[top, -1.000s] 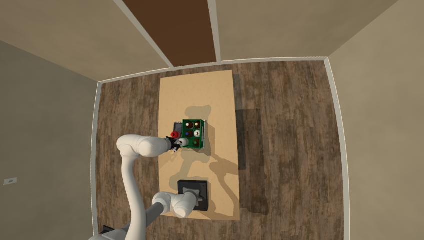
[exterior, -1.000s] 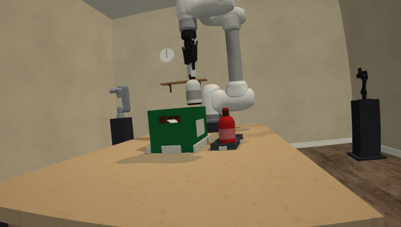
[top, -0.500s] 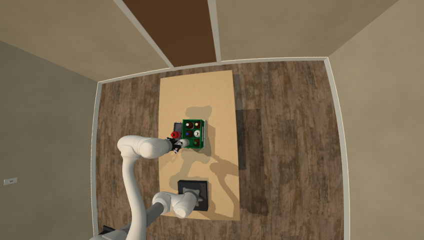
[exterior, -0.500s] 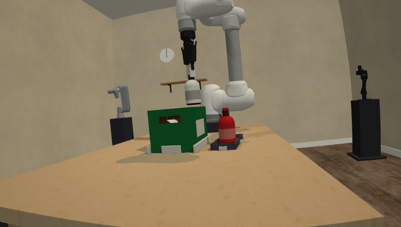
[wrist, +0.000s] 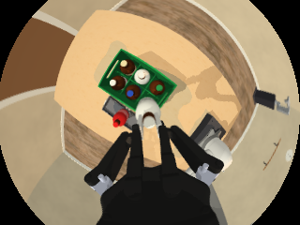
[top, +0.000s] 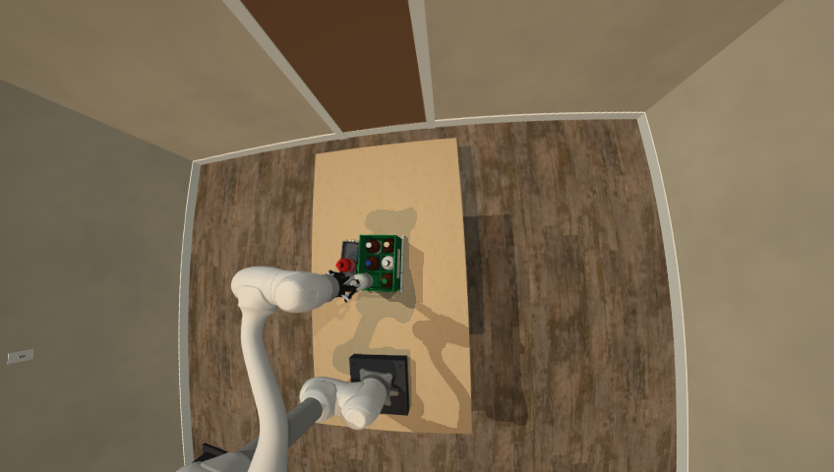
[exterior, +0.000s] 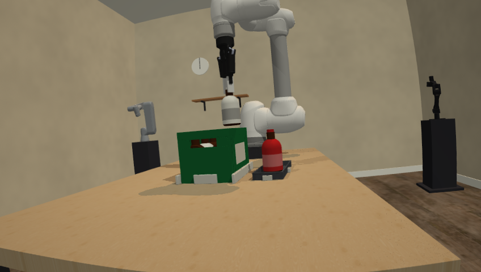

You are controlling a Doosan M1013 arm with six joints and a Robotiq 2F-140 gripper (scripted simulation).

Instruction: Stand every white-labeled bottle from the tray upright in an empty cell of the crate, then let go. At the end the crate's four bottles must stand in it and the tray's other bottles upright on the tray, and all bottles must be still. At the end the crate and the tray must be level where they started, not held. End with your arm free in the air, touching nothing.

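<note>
My hand is 9 cm above the white-labeled bottle. Round my hand: dark tray 34 cm below, 17 cm to the left, 6 cm ahead; then green crate 27 cm below, 9 cm ahead, 4 cm to the right; then red-labeled bottle 27 cm below, 17 cm to the left, 6 cm ahead.
</note>
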